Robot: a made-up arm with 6 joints.
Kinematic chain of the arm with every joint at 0, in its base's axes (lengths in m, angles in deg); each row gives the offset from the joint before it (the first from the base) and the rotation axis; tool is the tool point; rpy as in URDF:
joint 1: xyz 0 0 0.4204 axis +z
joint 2: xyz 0 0 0 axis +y
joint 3: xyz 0.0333 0 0.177 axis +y
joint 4: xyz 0.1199 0 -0.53 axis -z
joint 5: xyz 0 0 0 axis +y
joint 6: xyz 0.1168 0 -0.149 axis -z
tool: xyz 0 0 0 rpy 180 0 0
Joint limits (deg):
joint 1: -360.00..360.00
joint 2: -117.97..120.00
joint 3: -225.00..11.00
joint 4: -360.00..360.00
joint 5: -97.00..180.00
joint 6: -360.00..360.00
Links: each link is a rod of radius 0.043 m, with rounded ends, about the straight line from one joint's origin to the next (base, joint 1, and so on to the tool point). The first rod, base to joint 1, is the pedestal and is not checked.
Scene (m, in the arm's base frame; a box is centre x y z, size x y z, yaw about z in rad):
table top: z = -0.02
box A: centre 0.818 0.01 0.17 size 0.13 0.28 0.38 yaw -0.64
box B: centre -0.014 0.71 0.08 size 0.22 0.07 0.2 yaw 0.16
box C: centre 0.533 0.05 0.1 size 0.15 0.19 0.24 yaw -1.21
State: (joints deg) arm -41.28 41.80 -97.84 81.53 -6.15 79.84
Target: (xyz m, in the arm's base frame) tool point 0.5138 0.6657 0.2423
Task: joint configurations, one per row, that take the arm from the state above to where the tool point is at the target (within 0.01 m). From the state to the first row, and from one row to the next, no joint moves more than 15 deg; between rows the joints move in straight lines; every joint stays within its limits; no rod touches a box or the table.
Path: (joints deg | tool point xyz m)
1: -29.89 40.82 -104.22 81.12 1.00 79.04 | 0.6473 -0.5022 0.3506
2: -18.50 39.84 -110.60 80.72 8.14 78.24 | 0.7658 -0.3546 0.4339
3: -7.10 38.86 -116.98 80.31 15.29 77.44 | 0.8382 -0.1773 0.5217
4: 4.29 37.88 -123.36 79.91 22.43 76.63 | 0.8566 0.0138 0.6120
5: 17.21 41.87 -120.67 79.18 22.15 77.44 | 0.8429 0.2076 0.5189
6: 30.13 45.85 -117.97 78.46 21.86 78.24 | 0.7765 0.3907 0.4254
7: 43.05 49.83 -115.28 77.74 21.57 79.04 | 0.6633 0.5476 0.3330
8: 55.97 53.81 -112.58 77.01 21.29 79.84 | 0.5139 0.6657 0.2423

